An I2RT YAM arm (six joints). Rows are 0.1 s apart.
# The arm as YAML. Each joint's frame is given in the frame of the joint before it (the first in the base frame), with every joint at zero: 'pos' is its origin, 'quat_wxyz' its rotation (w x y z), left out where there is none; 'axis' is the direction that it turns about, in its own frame. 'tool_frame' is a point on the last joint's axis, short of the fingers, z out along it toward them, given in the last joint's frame.
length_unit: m
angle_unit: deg
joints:
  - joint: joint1
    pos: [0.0, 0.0, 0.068]
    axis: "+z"
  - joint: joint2
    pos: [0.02, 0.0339, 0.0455]
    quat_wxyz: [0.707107, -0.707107, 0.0, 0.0]
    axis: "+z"
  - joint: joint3
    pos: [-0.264, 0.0, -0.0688]
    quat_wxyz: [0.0, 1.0, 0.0, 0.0]
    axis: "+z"
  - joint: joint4
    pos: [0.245, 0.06, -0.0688]
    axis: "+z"
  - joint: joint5
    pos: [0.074, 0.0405, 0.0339]
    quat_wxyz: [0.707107, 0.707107, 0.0, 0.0]
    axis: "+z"
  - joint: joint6
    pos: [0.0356, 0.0, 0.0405]
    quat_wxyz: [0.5, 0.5, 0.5, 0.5]
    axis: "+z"
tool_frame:
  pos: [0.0, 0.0, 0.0]
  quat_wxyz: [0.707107, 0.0, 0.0, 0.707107]
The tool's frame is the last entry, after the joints.
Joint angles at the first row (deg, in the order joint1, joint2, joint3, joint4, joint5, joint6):
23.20, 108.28, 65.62, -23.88, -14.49, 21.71
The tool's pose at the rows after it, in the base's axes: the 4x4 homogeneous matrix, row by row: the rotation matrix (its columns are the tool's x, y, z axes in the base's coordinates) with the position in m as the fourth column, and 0 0 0 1 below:
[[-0.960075 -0.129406 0.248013 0.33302], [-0.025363 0.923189 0.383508 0.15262], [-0.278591 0.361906 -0.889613 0.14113], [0 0 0 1]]
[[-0.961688 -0.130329 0.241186 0.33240], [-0.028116 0.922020 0.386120 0.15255], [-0.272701 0.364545 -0.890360 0.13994], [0 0 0 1]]
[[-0.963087 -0.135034 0.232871 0.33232], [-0.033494 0.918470 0.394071 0.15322], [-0.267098 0.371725 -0.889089 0.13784], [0 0 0 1]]
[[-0.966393 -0.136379 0.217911 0.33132], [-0.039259 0.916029 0.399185 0.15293], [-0.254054 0.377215 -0.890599 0.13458], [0 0 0 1]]
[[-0.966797 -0.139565 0.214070 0.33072], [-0.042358 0.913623 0.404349 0.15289], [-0.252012 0.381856 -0.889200 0.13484], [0 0 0 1]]
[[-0.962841 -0.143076 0.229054 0.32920], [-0.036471 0.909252 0.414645 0.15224], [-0.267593 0.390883 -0.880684 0.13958], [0 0 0 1]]
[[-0.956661 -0.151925 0.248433 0.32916], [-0.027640 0.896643 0.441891 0.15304], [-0.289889 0.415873 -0.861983 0.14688], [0 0 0 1]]
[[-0.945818 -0.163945 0.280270 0.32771], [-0.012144 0.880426 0.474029 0.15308], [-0.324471 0.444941 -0.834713 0.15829], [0 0 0 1]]
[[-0.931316 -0.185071 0.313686 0.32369], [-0.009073 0.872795 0.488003 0.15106], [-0.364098 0.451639 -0.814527 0.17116], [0 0 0 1]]
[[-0.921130 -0.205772 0.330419 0.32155], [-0.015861 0.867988 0.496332 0.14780], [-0.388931 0.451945 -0.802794 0.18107], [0 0 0 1]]
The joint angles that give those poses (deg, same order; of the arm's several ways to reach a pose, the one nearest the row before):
23.20, 108.45, 65.48, -23.96, -14.76, 21.53
23.20, 108.54, 65.36, -24.04, -15.06, 21.44
23.25, 108.88, 65.29, -23.84, -15.67, 21.27
23.21, 109.24, 65.04, -23.92, -16.32, 21.05
23.20, 109.13, 64.95, -23.99, -16.70, 20.92
23.18, 107.99, 64.38, -23.39, -16.92, 21.17
23.20, 106.78, 64.19, -22.38, -17.95, 21.69
23.20, 104.64, 63.60, -20.93, -18.98, 22.47
23.16, 101.88, 62.78, -20.37, -18.98, 22.24
22.79, 100.01, 62.67, -20.90, -19.25, 21.25

